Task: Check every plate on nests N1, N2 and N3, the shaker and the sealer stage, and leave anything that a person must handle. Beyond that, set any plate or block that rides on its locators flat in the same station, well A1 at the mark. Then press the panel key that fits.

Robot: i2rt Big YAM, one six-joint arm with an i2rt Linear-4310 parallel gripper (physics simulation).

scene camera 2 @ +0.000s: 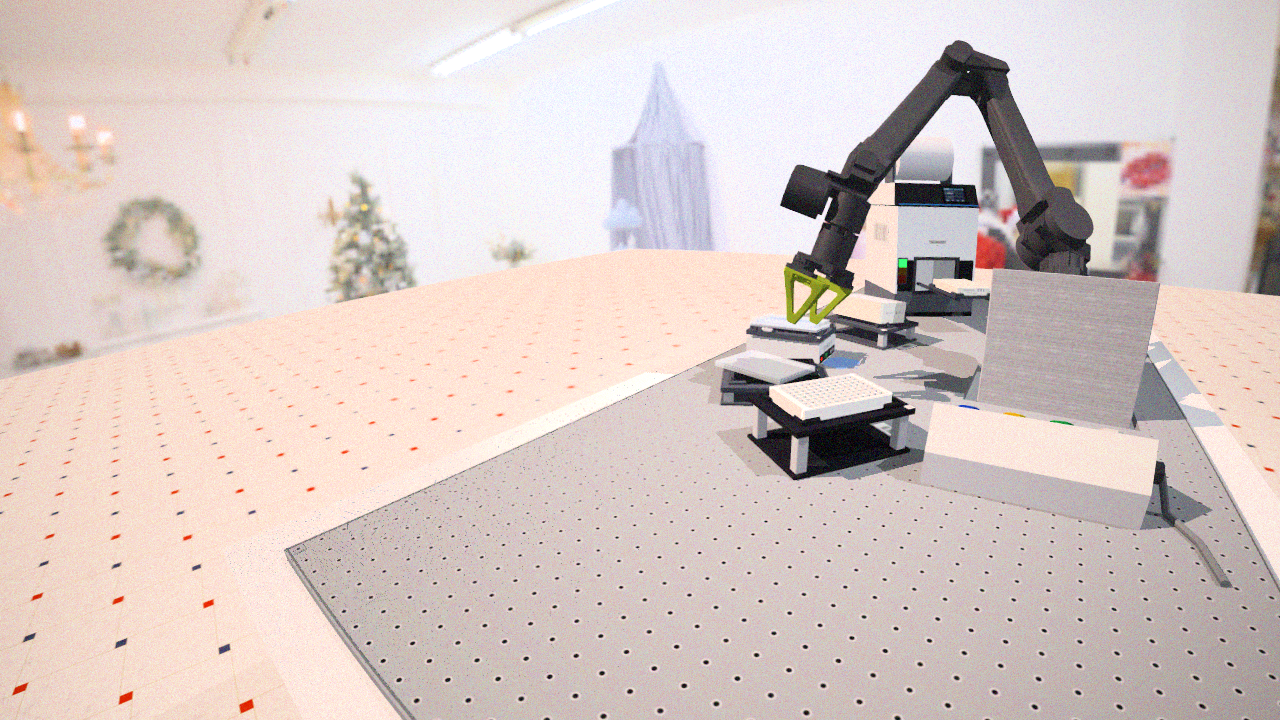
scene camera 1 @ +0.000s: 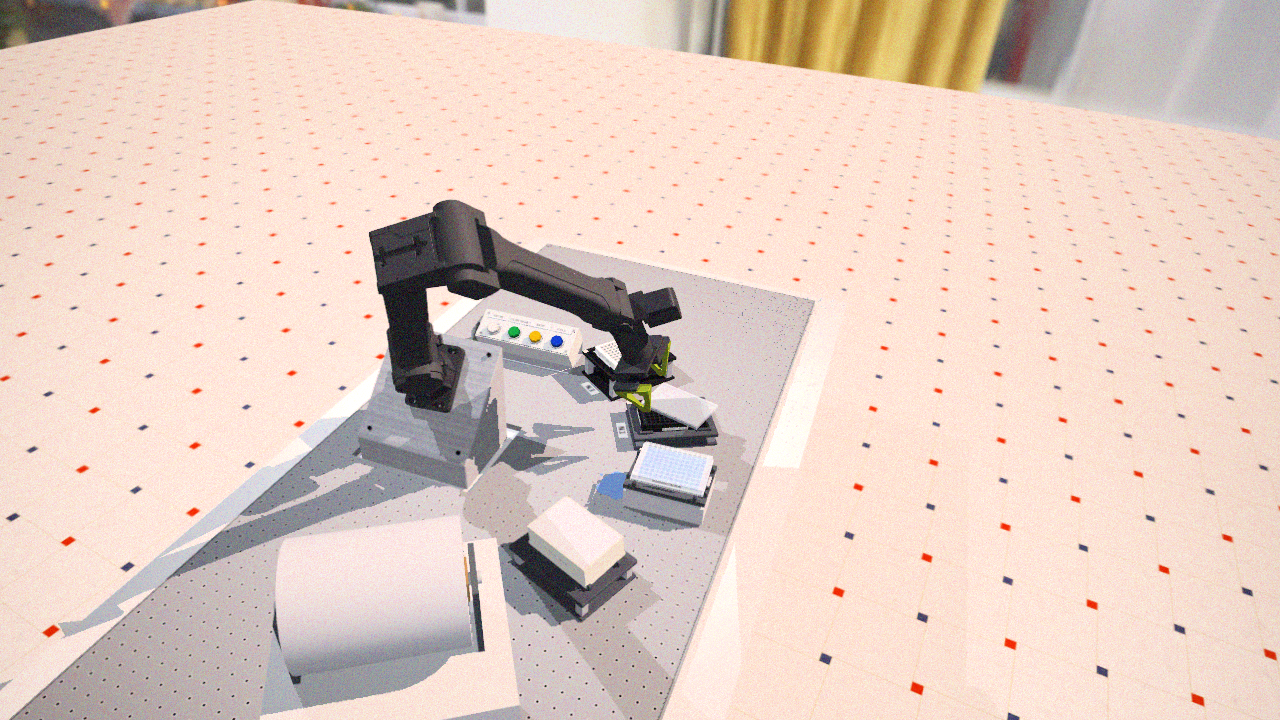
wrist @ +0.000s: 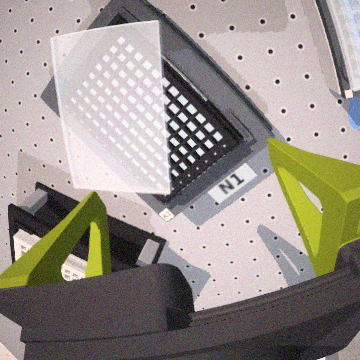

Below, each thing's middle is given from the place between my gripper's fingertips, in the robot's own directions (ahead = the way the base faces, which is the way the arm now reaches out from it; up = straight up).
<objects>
The N1 label [wrist: 244, 173] is 10 cm below my hand and 6 cm behind it. From my hand the other things lie so: cream plate [scene camera 1: 584, 547] (36 cm to the right, 4 cm below, 3 cm behind); then white well plate [scene camera 1: 676, 469] (15 cm to the right, 7 cm ahead, 4 cm below); then white cylinder device [scene camera 1: 348, 598] (76 cm to the right, 29 cm above, 7 cm behind).
</objects>
